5 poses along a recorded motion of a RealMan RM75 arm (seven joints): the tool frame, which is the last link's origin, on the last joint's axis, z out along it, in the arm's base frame.
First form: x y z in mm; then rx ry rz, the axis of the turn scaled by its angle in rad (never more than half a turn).
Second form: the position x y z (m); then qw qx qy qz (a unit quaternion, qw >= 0). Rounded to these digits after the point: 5 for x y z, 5 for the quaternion.
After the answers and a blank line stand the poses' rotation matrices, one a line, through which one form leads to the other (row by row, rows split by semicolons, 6 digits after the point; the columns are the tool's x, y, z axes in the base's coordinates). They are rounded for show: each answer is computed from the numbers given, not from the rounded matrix.
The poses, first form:
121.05 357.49 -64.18 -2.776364 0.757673 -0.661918
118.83 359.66 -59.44 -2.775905 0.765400 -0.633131
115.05 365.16 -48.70 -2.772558 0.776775 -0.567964
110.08 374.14 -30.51 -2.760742 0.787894 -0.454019
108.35 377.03 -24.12 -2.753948 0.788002 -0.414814
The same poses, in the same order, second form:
0.12105 0.35749 -0.06418 0.09414 -0.93600 0.25544 -0.22315
0.11883 0.35966 -0.05944 0.09651 -0.93714 0.25840 -0.21374
0.11505 0.36516 -0.04870 0.10321 -0.93967 0.26326 -0.19249
0.11008 0.37414 -0.03051 0.11720 -0.94326 0.26920 -0.15512
0.10835 0.37703 -0.02412 0.12331 -0.94423 0.27018 -0.14222

0.769911 -0.436158 0.465836; -0.520189 -0.851781 0.062228; 0.369648 -0.290233 -0.882681
0.775089 -0.443053 0.450490; -0.525565 -0.847834 0.070420; 0.350741 -0.291343 -0.890000
0.787276 -0.455028 0.416107; -0.534500 -0.840078 0.092620; 0.307418 -0.295326 -0.904586
0.806938 -0.471484 0.355744; -0.544207 -0.827592 0.137585; 0.229542 -0.304621 -0.924401
0.813552 -0.475145 0.335216; -0.545295 -0.823598 0.156010; 0.201956 -0.309714 -0.929134

